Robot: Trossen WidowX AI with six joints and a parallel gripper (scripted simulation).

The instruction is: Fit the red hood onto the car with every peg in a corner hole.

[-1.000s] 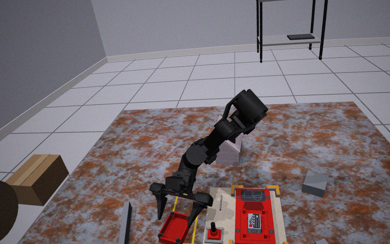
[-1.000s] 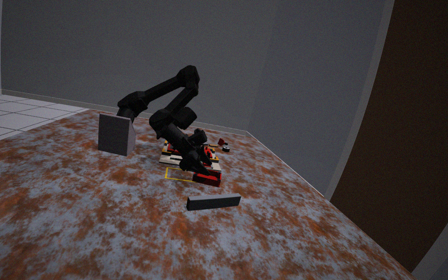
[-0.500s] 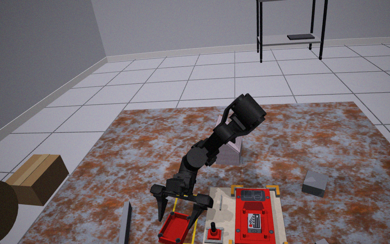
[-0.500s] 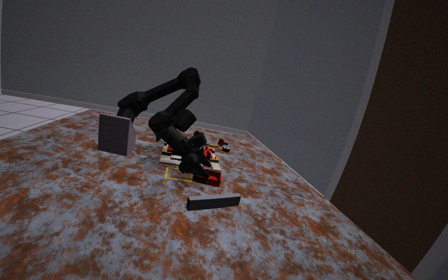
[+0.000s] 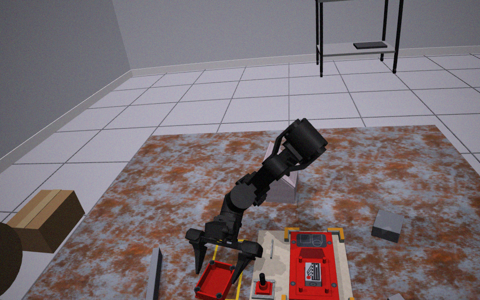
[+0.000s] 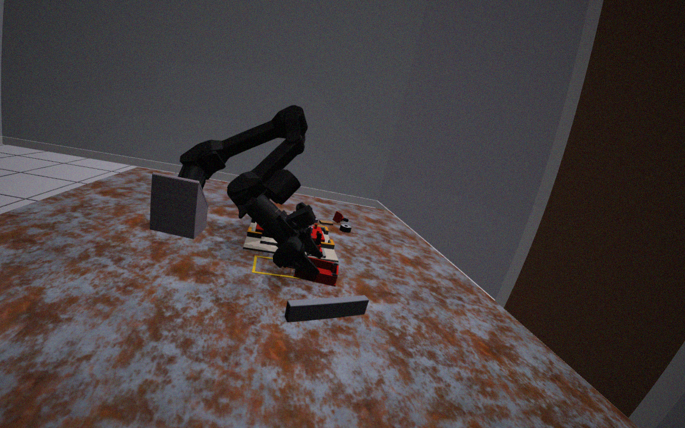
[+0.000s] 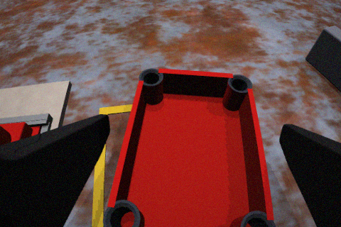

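The red hood is 20 mm below my gripper tip. Round my gripper tip: engine block (230 mm to the left, 20 mm behind); jig (210 mm to the left, 50 mm behind, 20 mm below).
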